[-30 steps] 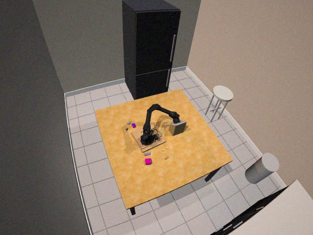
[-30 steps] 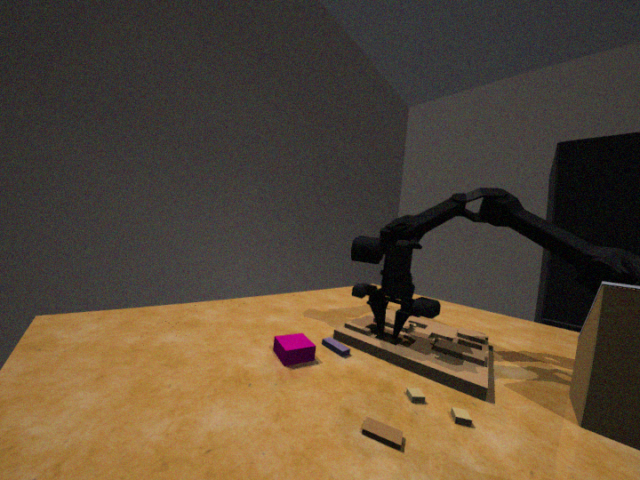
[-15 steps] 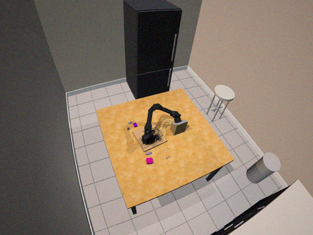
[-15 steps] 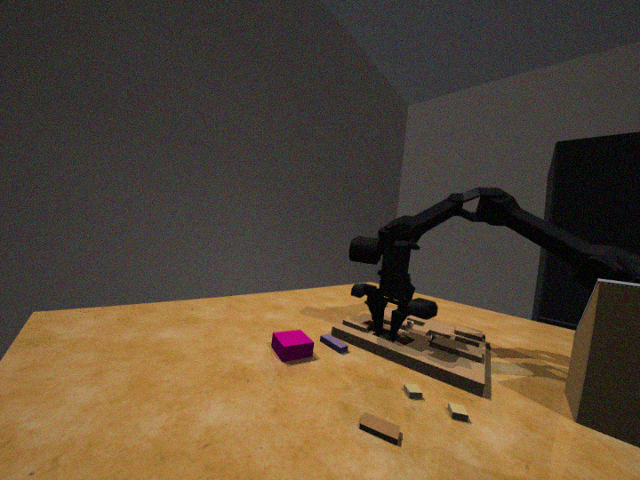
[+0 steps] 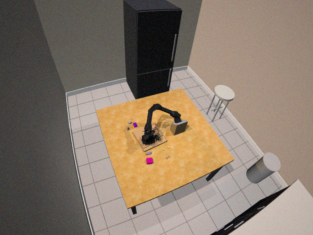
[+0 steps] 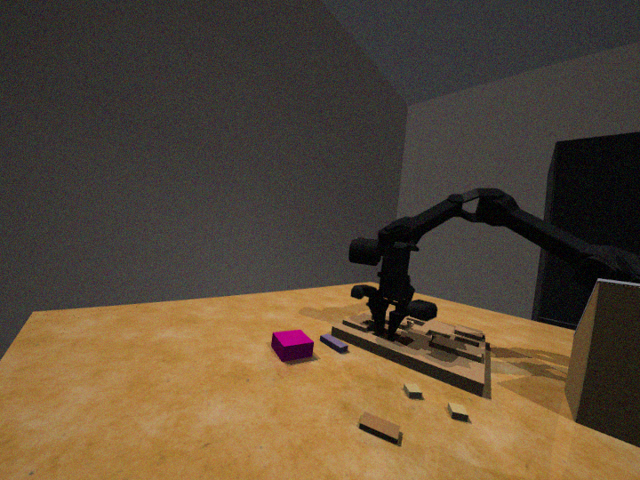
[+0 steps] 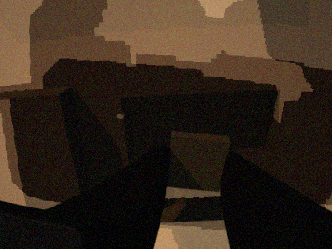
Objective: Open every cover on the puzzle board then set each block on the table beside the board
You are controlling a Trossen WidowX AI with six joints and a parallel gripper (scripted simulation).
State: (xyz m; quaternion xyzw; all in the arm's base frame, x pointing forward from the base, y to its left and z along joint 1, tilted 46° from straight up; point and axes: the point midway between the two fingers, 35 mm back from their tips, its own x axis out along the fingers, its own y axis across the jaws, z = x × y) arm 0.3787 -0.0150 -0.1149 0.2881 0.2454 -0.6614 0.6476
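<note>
Right now my gripper tip is 60 mm short of the lavender block, 110 mm to the right of it and 10 mm above it. Round my gripper tip: purple block: 70 mm ahead, 310 mm to the right, 10 mm below; magenta block: 90 mm ahead, 200 mm to the left.
</note>
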